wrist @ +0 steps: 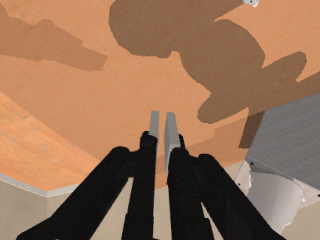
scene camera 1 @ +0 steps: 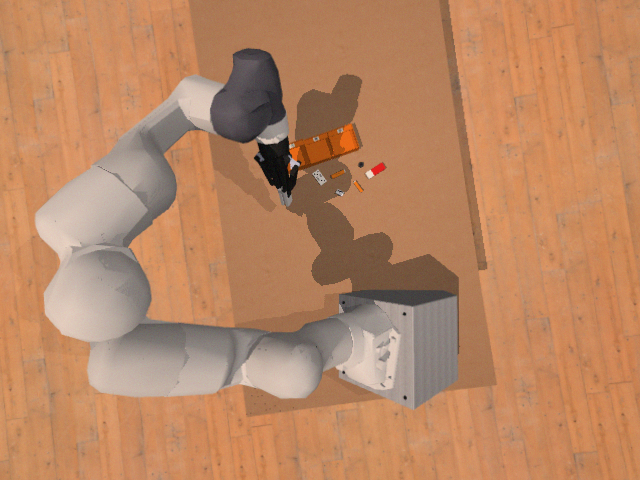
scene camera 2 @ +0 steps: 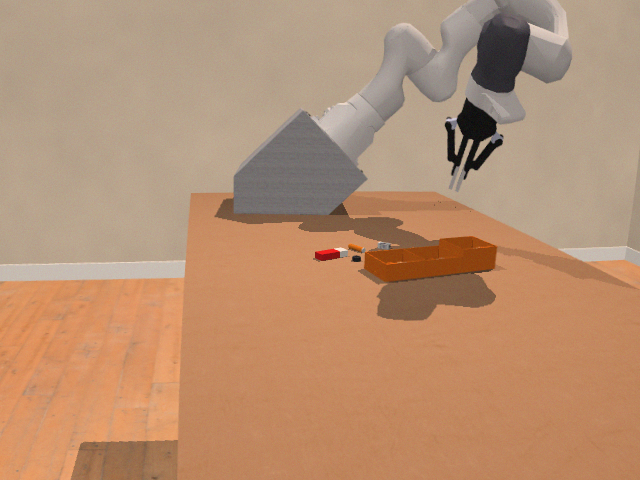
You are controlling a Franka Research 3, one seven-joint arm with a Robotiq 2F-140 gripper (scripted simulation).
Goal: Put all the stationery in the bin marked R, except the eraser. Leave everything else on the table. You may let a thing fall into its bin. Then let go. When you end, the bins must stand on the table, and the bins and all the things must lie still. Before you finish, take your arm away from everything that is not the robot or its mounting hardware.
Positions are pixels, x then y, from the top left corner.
Labels:
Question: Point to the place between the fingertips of my gripper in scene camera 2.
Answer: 454, 186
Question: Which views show the orange bin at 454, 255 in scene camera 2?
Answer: Scene camera 1 and scene camera 2 only.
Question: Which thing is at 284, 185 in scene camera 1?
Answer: My gripper.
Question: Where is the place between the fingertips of my gripper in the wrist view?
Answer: At 161, 123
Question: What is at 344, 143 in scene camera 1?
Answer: An orange bin.

